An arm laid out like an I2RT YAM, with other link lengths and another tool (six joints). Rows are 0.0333 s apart.
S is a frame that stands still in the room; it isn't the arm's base.
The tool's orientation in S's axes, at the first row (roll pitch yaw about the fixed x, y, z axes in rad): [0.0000, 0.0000, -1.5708]
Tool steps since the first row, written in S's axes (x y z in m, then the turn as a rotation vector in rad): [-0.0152, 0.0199, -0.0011, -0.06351, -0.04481, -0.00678]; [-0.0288, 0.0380, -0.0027, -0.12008, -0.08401, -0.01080]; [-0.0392, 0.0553, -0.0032, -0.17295, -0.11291, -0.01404]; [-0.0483, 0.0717, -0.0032, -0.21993, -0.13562, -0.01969]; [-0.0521, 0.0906, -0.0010, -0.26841, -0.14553, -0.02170]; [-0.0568, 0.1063, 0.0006, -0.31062, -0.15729, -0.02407]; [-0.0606, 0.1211, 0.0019, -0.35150, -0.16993, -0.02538]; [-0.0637, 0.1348, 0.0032, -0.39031, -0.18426, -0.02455]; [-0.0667, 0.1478, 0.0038, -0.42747, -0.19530, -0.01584]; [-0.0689, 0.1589, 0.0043, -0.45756, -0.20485, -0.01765]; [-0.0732, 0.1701, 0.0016, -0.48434, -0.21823, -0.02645]
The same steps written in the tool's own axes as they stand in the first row. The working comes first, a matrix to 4 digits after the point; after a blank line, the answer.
The tool's axes in the first row as the columns of a matrix, in S's axes (used below as rounded here):
[0.0000, 1.0000, 0.0000]
[-1.0000, 0.0000, 0.0000]
[0.0000, 0.0000, 1.0000]

[-0.0199, -0.0152, -0.0011, 0.04481, -0.06351, -0.00678]; [-0.0380, -0.0288, -0.0027, 0.08401, -0.12008, -0.01080]; [-0.0553, -0.0392, -0.0032, 0.11291, -0.17295, -0.01404]; [-0.0717, -0.0483, -0.0032, 0.13562, -0.21993, -0.01969]; [-0.0906, -0.0521, -0.0010, 0.14553, -0.26841, -0.02170]; [-0.1063, -0.0568, 0.0006, 0.15729, -0.31062, -0.02407]; [-0.1211, -0.0606, 0.0019, 0.16993, -0.35150, -0.02538]; [-0.1348, -0.0637, 0.0032, 0.18426, -0.39031, -0.02455]; [-0.1478, -0.0667, 0.0038, 0.19530, -0.42747, -0.01584]; [-0.1589, -0.0689, 0.0043, 0.20485, -0.45756, -0.01765]; [-0.1701, -0.0732, 0.0016, 0.21823, -0.48434, -0.02645]
